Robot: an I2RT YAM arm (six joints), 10 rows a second.
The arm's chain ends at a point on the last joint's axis. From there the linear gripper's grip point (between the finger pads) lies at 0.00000 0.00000 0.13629 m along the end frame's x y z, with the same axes.
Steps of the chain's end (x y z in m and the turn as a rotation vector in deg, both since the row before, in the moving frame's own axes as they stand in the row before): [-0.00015, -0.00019, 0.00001, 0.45, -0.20, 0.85]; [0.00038, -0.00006, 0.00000, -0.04, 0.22, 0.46]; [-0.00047, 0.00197, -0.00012, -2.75, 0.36, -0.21]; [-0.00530, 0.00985, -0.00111, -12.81, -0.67, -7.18]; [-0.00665, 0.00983, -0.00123, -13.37, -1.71, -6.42]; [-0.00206, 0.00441, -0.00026, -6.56, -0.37, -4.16]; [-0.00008, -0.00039, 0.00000, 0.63, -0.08, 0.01]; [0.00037, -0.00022, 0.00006, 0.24, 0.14, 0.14]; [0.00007, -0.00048, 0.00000, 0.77, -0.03, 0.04]
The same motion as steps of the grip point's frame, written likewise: [-0.00062, -0.00126, 0.00000, 0.45, -0.20, 0.85]; [0.00090, 0.00004, 0.00000, -0.04, 0.22, 0.46]; [0.00040, 0.00851, -0.00028, -2.75, 0.36, -0.21]; [-0.00498, 0.04009, -0.00451, -12.81, -0.67, -7.18]; [-0.00890, 0.04150, -0.00498, -13.37, -1.71, -6.42]; [-0.00237, 0.02000, -0.00115, -6.56, -0.37, -4.16]; [-0.00027, -0.00189, -0.00001, 0.63, -0.08, 0.01]; [0.00070, -0.00079, 0.00006, 0.24, 0.14, 0.14]; [0.00000, -0.00231, -0.00001, 0.77, -0.03, 0.04]
